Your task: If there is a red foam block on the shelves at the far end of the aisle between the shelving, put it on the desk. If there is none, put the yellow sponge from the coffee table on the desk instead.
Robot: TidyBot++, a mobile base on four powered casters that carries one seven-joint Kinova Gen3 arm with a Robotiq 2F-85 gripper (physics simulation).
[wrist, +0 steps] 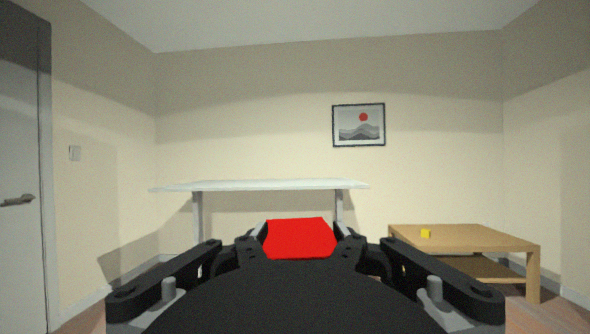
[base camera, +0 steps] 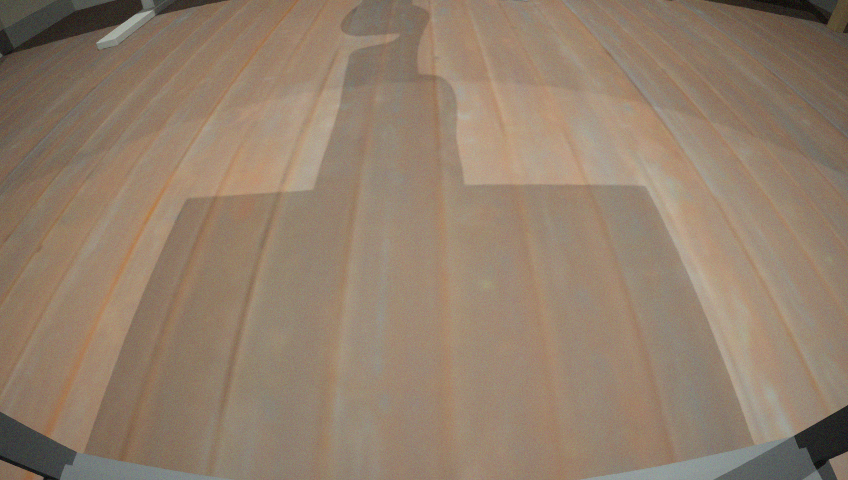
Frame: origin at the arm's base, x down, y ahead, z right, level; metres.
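Where they show: gripper, fingertip midpoint: (wrist: 300, 233).
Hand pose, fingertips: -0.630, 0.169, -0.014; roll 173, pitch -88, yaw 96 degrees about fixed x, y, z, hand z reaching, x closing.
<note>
Things, the pixels of their top centre, and the offset from my fingertips, as dx, dy, dz. Level surfaces: height alone.
- red foam block, top centre: (wrist: 297, 232) -0.001, +0.000, -0.002
- white-topped desk, surface height: dx +0.077
- yellow sponge, top centre: (wrist: 425, 230) +0.532, +1.566, +1.003
- wooden coffee table, surface height: dx +0.577
- wooden floor, surface height: dx +1.027
My gripper (wrist: 300, 233) is shut on a red foam block (wrist: 300, 239), which sits between the two fingertips in the wrist view. Beyond it, a white-topped desk (wrist: 260, 185) on light grey legs stands near the far wall, and the block is apart from it. The yellow sponge (wrist: 425, 233) lies on the wooden coffee table (wrist: 465, 242) at the right. In the base camera view, a white foot (base camera: 124, 29), which looks like the desk's, stands on the floor at the upper left. The shelving does not show in either view.
A grey door (wrist: 20, 240) is at the left of the wrist view. A framed picture (wrist: 358, 125) hangs on the far wall. The wooden floor (base camera: 535, 130) stretches ahead of the base and carries the robot's shadow. A piece of a wooden leg (base camera: 839, 17) shows at the upper right.
</note>
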